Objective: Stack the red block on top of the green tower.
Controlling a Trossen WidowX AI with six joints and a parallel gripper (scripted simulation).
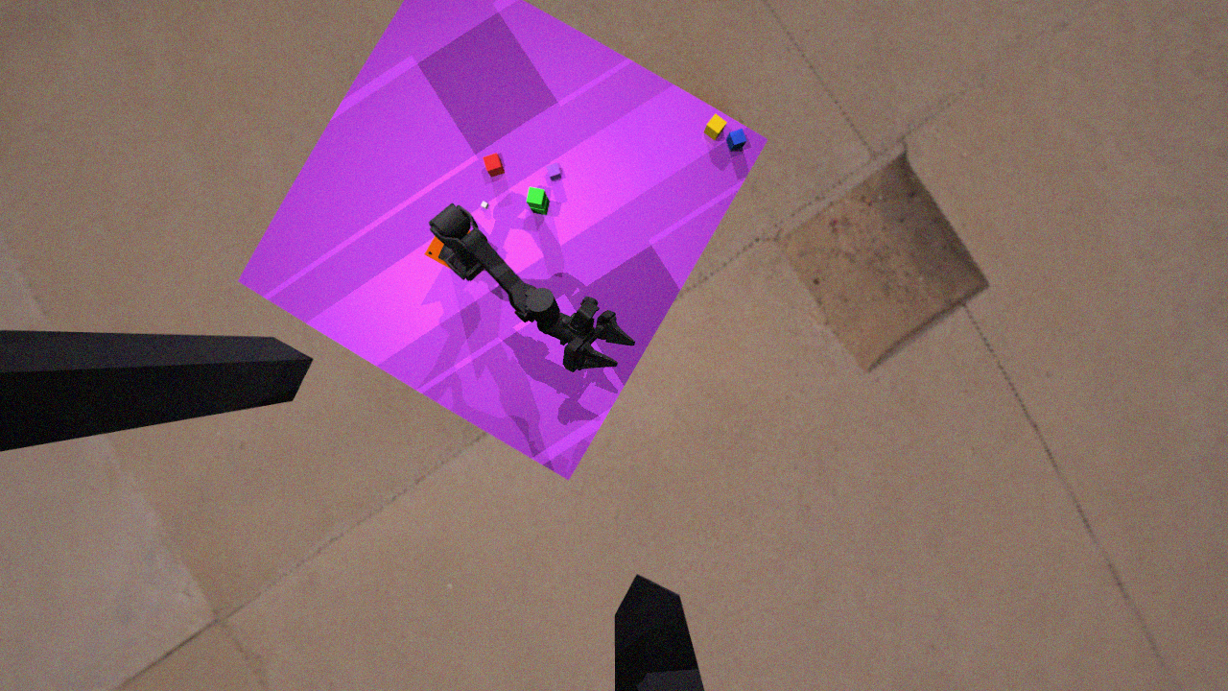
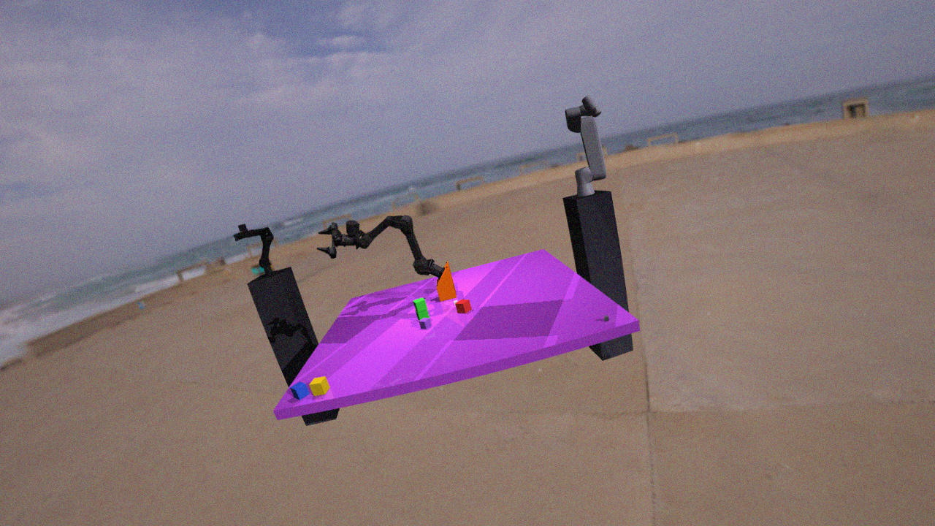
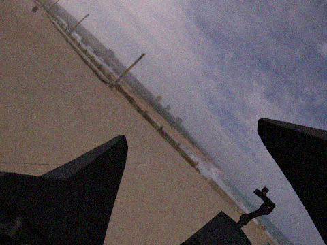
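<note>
Now: the red block 34 cm ahead of my gripper tip, 64 cm to the left of it and 43 cm below it. Round my gripper tip: tiny white cube (21 cm ahead, 61 cm to the left, 45 cm below); small purple block (41 cm ahead, 46 cm to the left, 44 cm below); blue block (78 cm ahead, 1 cm to the right, 44 cm below).
</note>
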